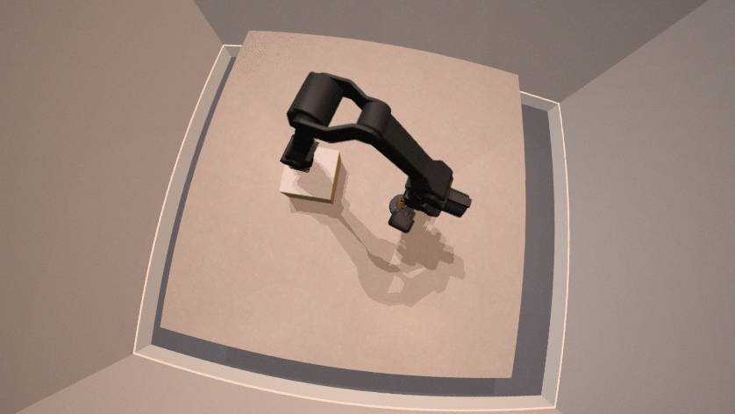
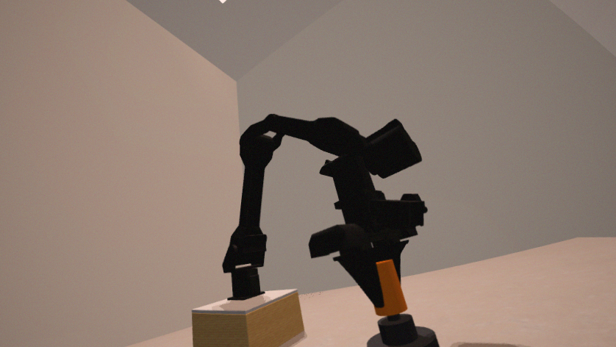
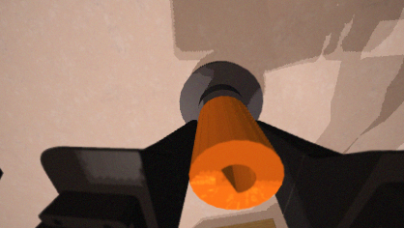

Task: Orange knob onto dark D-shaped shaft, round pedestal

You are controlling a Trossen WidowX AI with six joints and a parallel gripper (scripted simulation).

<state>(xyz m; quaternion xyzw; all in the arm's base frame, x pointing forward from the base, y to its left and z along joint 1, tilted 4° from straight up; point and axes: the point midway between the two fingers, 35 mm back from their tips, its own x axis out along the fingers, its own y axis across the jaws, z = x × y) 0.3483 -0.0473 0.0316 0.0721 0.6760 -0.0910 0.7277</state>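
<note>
Now: gripper tip 30 mm above the round dark pedestal. Also, from my gripper tip: orange knob (20 mm above).
</note>
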